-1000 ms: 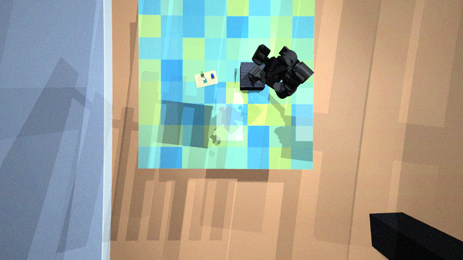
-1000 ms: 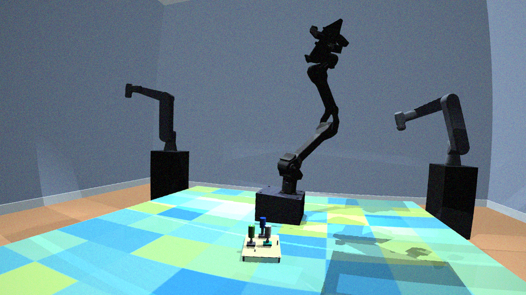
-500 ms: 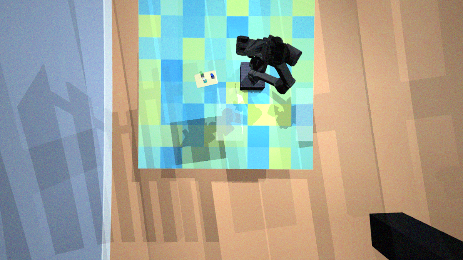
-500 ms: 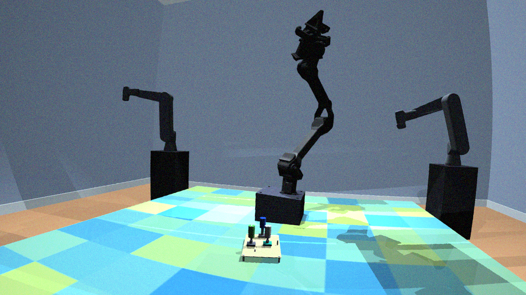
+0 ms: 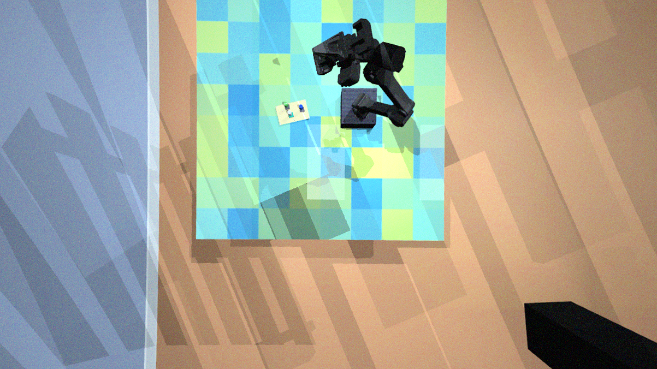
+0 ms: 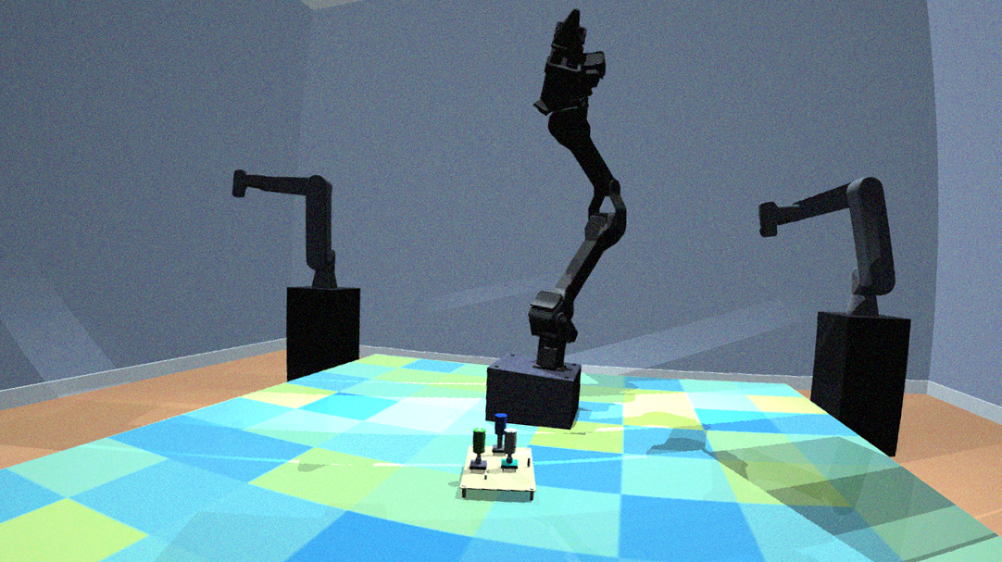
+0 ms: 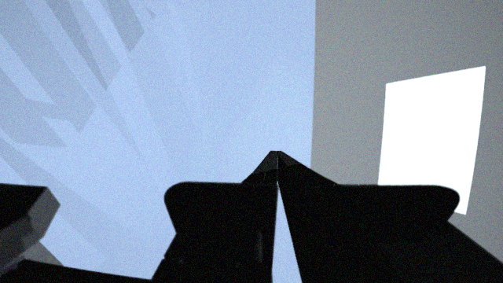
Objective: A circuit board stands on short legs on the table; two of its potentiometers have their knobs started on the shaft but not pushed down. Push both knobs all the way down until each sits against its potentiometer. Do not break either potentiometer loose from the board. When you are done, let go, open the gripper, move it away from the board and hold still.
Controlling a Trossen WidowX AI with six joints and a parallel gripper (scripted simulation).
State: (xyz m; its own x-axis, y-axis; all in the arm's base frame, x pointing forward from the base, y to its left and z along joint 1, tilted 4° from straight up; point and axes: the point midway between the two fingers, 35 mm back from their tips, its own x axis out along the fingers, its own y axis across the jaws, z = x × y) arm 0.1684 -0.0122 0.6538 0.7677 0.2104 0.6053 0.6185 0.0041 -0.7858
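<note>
Now: the grey knob 71 cm below my gripper tip, 16 cm ahead of it and 7 cm to the right of it. Round my gripper tip: green knob (71 cm below, 17 cm ahead, 11 cm to the right); teal potentiometer (73 cm below, 16 cm ahead, 7 cm to the right).
</note>
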